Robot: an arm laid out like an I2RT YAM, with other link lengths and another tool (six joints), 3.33 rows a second.
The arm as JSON. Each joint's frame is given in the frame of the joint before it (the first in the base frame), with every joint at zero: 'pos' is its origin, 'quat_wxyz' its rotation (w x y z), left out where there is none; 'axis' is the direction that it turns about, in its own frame. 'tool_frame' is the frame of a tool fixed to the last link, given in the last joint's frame.
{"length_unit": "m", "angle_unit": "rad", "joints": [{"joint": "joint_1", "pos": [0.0, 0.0, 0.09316], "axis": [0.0, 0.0, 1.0]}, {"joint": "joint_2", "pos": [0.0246, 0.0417, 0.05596], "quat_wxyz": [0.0, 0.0, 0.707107, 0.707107], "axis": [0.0, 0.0, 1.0]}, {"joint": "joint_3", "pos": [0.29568, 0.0, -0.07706], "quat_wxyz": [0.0, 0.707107, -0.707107, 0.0], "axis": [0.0, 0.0, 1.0]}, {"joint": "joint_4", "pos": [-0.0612, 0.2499, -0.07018], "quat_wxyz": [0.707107, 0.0, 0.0, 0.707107], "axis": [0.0, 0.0, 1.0]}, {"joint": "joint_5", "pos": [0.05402, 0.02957, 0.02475], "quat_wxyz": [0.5, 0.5, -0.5, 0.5], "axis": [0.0, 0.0, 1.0]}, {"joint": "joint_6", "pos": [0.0, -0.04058, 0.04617], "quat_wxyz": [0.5, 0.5, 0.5, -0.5], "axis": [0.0, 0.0, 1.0]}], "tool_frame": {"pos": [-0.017, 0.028, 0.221], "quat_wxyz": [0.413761, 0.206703, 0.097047, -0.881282]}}
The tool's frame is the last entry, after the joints.
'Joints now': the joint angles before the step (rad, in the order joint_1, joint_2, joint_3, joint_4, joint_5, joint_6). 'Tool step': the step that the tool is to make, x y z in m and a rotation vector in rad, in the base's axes. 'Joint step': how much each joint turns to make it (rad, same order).
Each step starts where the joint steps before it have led.
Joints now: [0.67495 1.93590 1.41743 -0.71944 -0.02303 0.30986]
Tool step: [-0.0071 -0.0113 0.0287 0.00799 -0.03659 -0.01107]
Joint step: [0.00162 -0.09650 -0.02765 -0.03523 0.01999 0.00621]
